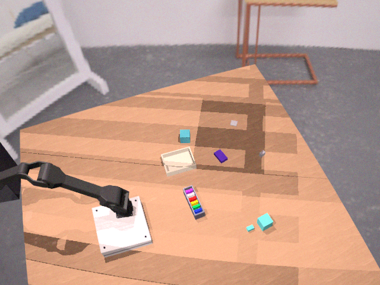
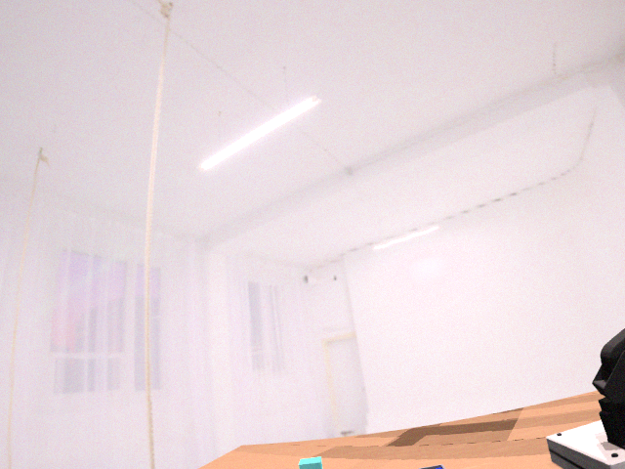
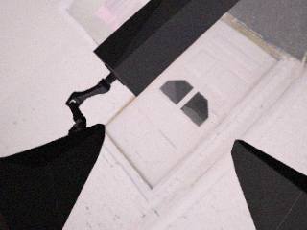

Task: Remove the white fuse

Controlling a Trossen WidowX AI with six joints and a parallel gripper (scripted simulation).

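Now: gripper tip 900 mm short of the white fuse, 220 mm to the left of it and 140 mm above it. The rest, counted from my gripper tip: purple fuse (900 mm ahead, 200 mm to the right, 140 mm below); then red fuse (910 mm ahead, 240 mm to the right, 140 mm below); then cream tray (890 mm ahead, 40 mm to the right, 160 mm below).
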